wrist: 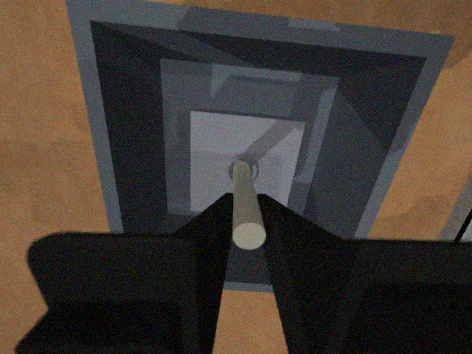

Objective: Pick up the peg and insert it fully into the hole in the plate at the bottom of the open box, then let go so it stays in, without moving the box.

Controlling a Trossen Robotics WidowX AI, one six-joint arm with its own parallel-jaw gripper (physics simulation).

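Places are measured from the arm's base along level axes (x up, y left, z back), in millimetres.
Pixels of known places: gripper, fingertip midpoint: (244, 200).
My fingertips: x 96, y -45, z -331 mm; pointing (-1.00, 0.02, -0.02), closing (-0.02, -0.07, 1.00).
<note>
For each thing: its top centre in the pictures, then the offset to it from my fingertips. "pt": a spot on its surface instead. Level surfaces: height alone.
- open blue-grey box, surface spot: (94, 100) pt dx -20, dy -43, dz -90 mm
- light grey square plate, middle of its top: (242, 171) dx -56, dy +3, dz +0 mm
- round hole, surface spot: (255, 171) pt dx -58, dy +2, dz +11 mm
- orange-brown table, its level: dx -117 mm
My gripper (244, 200) is shut on the pale, round peg (246, 212), one black finger on each side of it. The peg's near end faces the camera, and its far end points down into the open blue-grey box (94, 100). The light grey square plate (210, 137) lies at the box's bottom. The far end of the peg overlaps the round hole (255, 171) near the plate's middle, and parts of the hole's ring show on both sides of it. How deep the peg's tip is, if it is in the hole, cannot be told. The fingers hide the near part of the box.
The box's four walls and raised rim surround the peg's far end. The orange-brown table (35, 150) shows around the box. Part of a grey-edged object (456, 220) with a black line shows at the right edge of the view.
</note>
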